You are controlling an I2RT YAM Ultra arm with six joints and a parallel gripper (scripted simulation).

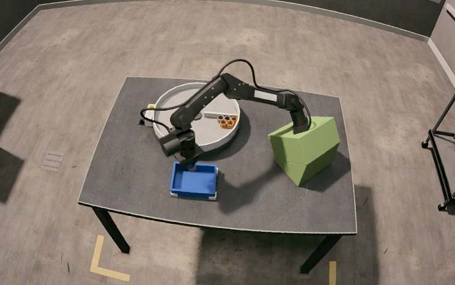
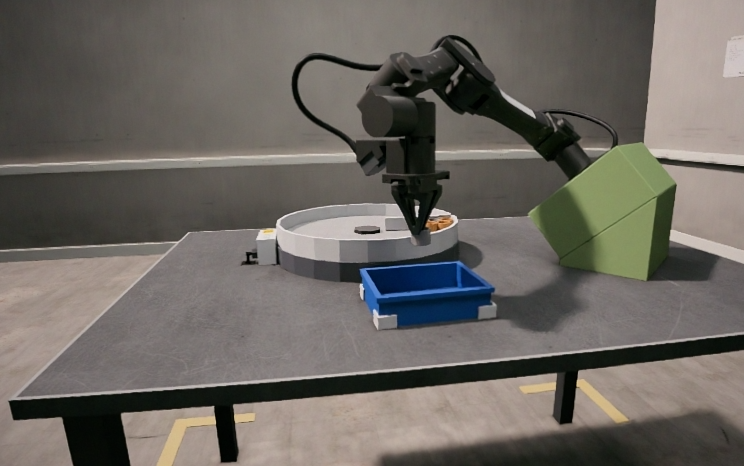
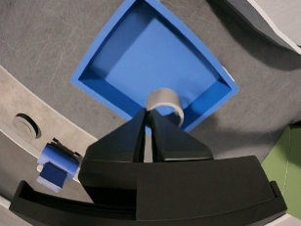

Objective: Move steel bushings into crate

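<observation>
My gripper is now 110 mm above the blue crate and 10 mm past it. From my hand the other things lie so: round turntable: 350 mm to the right, 80 mm below, 10 mm behind.
</observation>
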